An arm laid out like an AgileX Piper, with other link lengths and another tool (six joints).
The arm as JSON. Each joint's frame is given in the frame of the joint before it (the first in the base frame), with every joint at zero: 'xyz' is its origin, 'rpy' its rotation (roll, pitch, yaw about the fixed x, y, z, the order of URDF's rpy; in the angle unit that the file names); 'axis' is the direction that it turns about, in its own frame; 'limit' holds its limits. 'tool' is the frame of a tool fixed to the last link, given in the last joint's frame.
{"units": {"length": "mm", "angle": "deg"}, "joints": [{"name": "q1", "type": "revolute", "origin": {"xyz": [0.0, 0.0, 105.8], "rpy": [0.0, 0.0, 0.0]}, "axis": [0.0, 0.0, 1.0], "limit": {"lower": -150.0, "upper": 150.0}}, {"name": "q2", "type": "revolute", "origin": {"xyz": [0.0, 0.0, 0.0], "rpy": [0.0, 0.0, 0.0]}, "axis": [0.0, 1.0, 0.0], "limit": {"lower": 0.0, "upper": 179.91}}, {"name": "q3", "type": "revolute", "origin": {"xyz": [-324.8, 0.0, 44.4], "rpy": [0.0, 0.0, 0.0]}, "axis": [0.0, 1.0, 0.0], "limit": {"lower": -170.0, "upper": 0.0}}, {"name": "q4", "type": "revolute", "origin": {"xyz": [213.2, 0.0, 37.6], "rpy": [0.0, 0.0, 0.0]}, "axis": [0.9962, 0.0, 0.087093], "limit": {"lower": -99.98, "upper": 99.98}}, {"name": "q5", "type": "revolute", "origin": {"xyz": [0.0, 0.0, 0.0], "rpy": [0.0, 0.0, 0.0]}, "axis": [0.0, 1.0, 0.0], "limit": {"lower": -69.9, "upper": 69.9}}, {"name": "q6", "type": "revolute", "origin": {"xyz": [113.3, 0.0, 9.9], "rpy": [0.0, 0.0, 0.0]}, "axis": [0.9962, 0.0, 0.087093], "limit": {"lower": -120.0, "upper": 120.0}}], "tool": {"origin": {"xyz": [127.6, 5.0, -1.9], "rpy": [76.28, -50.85, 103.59]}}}
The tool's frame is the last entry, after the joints.
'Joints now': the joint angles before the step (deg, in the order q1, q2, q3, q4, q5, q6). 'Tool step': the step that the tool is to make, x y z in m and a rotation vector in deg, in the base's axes. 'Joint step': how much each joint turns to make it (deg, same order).
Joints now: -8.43 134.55 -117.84 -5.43 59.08 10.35
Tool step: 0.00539 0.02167 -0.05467 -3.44 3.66 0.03
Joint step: 4.46 6.26 0.00 -6.08 -2.18 6.65
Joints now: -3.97 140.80 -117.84 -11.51 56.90 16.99
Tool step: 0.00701 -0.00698 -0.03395 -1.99 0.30 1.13
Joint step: 0.07 4.06 0.01 -2.65 -3.88 0.69
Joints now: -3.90 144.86 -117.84 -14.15 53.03 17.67
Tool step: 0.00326 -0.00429 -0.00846 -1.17 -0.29 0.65
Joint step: 0.00 1.10 0.01 -1.48 -1.48 0.28
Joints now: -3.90 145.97 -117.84 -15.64 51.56 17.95
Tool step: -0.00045 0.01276 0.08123 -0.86 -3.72 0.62
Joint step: 1.71 -8.56 -0.84 -0.05 5.76 -0.40
